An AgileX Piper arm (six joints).
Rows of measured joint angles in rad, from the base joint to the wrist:
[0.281, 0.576, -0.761, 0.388, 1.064, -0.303]
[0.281, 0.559, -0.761, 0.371, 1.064, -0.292]
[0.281, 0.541, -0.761, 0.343, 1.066, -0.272]
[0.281, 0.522, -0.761, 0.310, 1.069, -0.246]
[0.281, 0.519, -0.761, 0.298, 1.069, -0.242]
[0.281, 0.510, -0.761, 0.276, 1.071, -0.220]
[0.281, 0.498, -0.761, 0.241, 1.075, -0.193]
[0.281, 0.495, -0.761, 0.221, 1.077, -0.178]
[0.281, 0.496, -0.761, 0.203, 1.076, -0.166]
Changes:
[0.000, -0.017, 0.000, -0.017, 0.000, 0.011]
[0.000, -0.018, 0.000, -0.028, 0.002, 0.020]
[0.000, -0.019, 0.000, -0.033, 0.003, 0.026]
[0.000, -0.003, 0.000, -0.012, 0.000, 0.004]
[0.000, -0.009, 0.000, -0.022, 0.002, 0.022]
[0.000, -0.012, 0.000, -0.035, 0.004, 0.027]
[0.000, -0.003, 0.000, -0.020, 0.002, 0.015]
[0.000, 0.001, 0.000, -0.018, -0.001, 0.012]

